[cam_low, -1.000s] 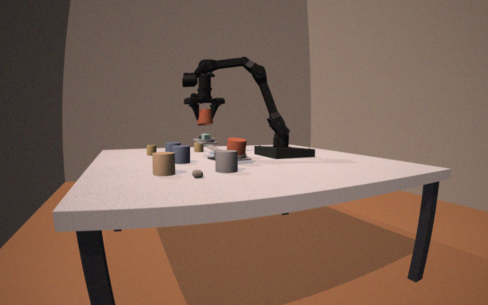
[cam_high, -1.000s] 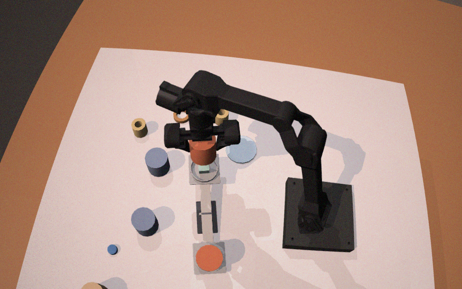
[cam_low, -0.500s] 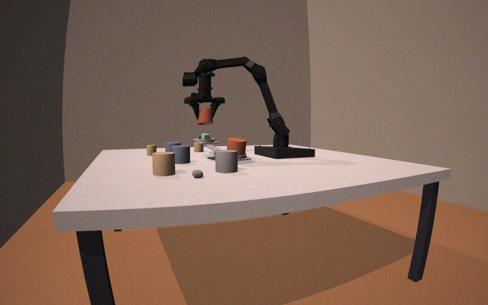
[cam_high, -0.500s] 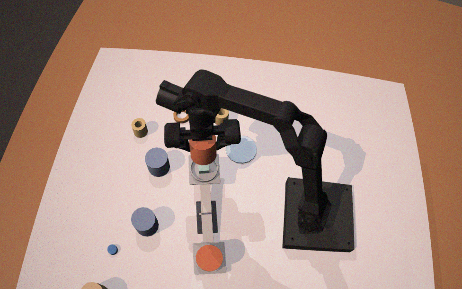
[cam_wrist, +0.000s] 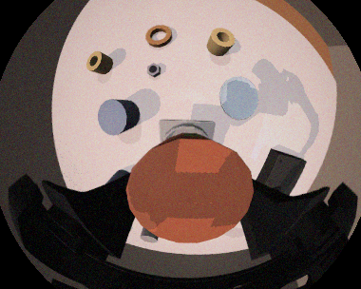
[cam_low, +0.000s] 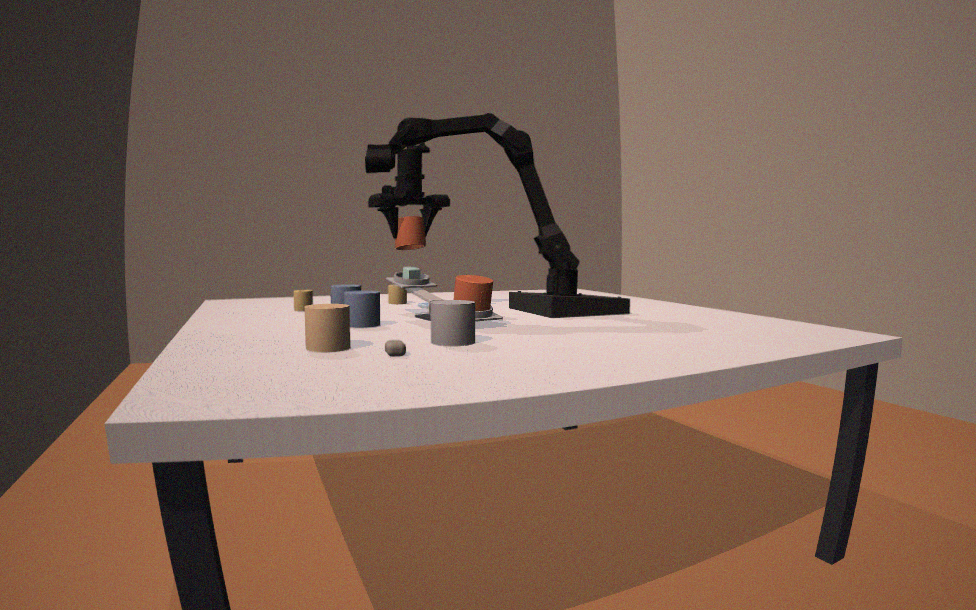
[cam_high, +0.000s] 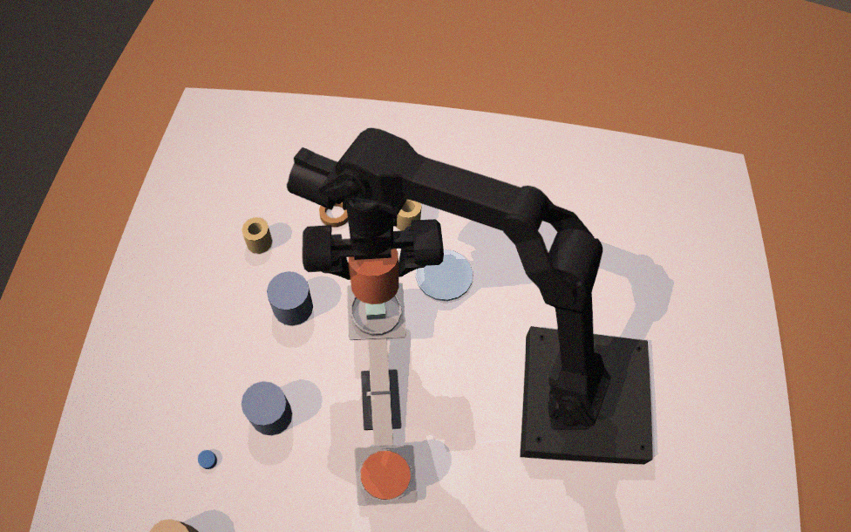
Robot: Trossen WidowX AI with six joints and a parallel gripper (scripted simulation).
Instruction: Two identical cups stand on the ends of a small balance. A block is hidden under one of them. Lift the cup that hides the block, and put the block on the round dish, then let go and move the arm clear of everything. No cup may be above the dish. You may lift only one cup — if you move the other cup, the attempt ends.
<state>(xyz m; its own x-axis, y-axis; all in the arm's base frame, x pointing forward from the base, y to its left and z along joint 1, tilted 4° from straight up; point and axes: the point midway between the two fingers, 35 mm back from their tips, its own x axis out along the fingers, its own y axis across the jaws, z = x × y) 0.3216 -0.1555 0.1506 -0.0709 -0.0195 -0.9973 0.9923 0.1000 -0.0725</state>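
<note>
The green block is 8 cm below my gripper tip and 1 cm to the left of it. Round my gripper tip: hex nut (16 cm below, 13 cm to the right, 9 cm ahead); then balance (15 cm below, 14 cm to the left, 1 cm behind); then balance beam (14 cm to the left, 13 cm below, 1 cm behind).
</note>
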